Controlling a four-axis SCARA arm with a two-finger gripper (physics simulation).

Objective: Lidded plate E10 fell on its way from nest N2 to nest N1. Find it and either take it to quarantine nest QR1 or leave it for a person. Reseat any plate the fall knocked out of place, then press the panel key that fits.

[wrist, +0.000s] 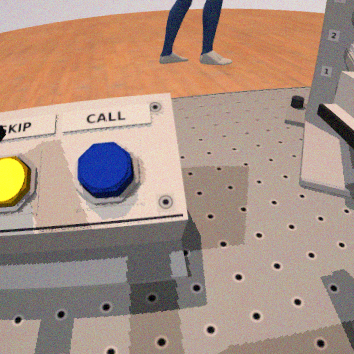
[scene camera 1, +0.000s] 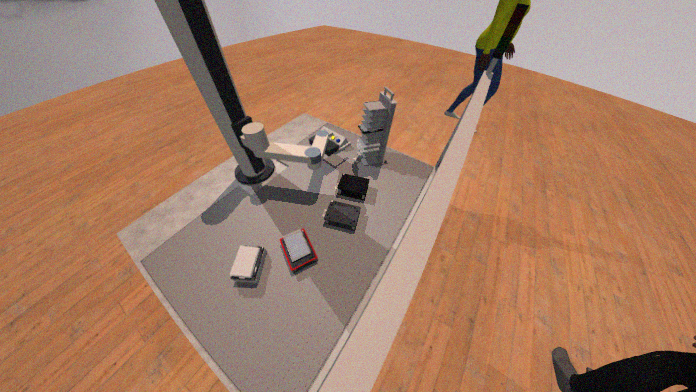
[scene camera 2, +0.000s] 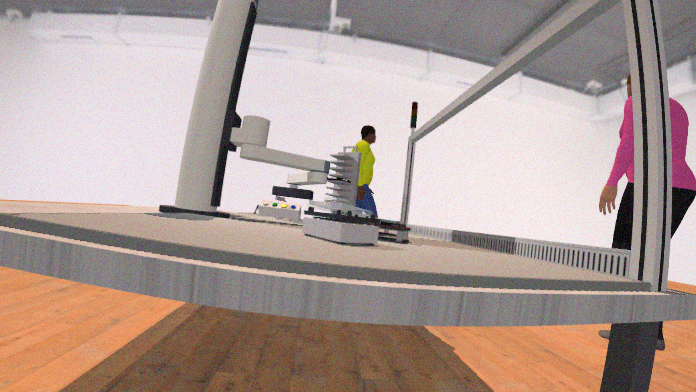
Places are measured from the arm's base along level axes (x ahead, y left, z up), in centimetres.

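Where they show: gripper, fingertip midpoint: [wrist: 161,95] [scene camera 1: 341,138] [scene camera 2: 299,201]; arm's base at its link origin: [scene camera 1: 255,170].
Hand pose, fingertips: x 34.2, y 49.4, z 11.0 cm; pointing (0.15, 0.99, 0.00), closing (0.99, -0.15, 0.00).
Observation:
Each offset is from my fingertips to the top centre of the thing. "spot": to the spot under its first point.
My gripper [scene camera 1: 325,146] [scene camera 2: 293,195] [wrist: 161,95] is open and empty over the button panel @[dx -10.0, dy +3.2, dz -1.3 cm] [scene camera 1: 342,134] [scene camera 2: 280,213] [wrist: 150,165]. In the wrist view its fingers show at the left and right edges. The blue CALL button @[dx -2.8, dy +0.2, dz -2.3 cm] [wrist: 105,170] and the yellow SKIP button @[spot: dx -7.4, dy +0.4, dz -3.2 cm] [wrist: 10,181] face up. In scene camera 1, a white-topped plate @[dx +14.3, dy -91.1, dz -2.0 cm] [scene camera 1: 246,261] stands at the front left, a pale plate @[dx +26.4, dy -72.9, dz -3.5 cm] [scene camera 1: 298,246] lies on a red-edged nest @[spot: dx +32.5, dy -81.3, dz -5.9 cm] [scene camera 1: 294,269], and a dark plate @[dx +33.3, dy -46.5, dz -4.0 cm] [scene camera 1: 342,215] and a black plate @[dx +27.5, dy -27.1, dz -3.0 cm] [scene camera 1: 353,185] stand behind. Their labels are unreadable, so I cannot tell which is E10.
A tall rack [scene camera 1: 388,135] [scene camera 2: 355,175] [wrist: 318,60] with several shelves stands right of the panel. The arm's column [scene camera 1: 220,95] [scene camera 2: 202,130] rises at the left. A person in yellow [scene camera 1: 502,30] [scene camera 2: 366,162] is behind the table; one in pink [scene camera 2: 679,145] is at the right.

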